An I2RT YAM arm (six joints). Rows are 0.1 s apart.
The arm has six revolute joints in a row. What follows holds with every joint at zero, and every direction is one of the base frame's.
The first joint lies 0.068 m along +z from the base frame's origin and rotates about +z.
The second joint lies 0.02 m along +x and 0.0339 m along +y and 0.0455 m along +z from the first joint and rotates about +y.
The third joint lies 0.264 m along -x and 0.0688 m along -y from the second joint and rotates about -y.
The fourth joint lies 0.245 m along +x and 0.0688 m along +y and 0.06 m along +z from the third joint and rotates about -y.
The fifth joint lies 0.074 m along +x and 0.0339 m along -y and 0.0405 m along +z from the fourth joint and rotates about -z.
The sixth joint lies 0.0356 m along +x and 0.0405 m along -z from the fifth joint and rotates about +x.
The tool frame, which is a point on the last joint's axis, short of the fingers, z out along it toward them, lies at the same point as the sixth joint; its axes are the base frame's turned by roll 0, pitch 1.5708 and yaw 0 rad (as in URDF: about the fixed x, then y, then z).
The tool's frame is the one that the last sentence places.
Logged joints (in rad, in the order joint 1, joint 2, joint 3, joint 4, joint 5, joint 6), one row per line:
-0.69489 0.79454 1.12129 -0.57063 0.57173 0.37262
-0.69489 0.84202 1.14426 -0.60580 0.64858 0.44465
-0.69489 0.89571 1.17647 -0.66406 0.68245 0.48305
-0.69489 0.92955 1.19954 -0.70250 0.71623 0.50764
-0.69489 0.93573 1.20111 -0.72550 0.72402 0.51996
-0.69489 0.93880 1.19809 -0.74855 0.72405 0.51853
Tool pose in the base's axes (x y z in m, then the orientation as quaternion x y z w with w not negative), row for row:
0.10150 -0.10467 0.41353 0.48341 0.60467 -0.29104 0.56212
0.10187 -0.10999 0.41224 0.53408 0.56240 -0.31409 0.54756
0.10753 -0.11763 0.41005 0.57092 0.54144 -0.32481 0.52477
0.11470 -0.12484 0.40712 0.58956 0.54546 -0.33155 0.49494
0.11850 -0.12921 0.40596 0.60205 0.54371 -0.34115 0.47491
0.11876 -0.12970 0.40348 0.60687 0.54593 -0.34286 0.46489
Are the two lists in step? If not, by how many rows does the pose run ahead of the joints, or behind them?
The pose runs 1 row behind the joints: the pose in row i belongs to the joints in row i - 1.
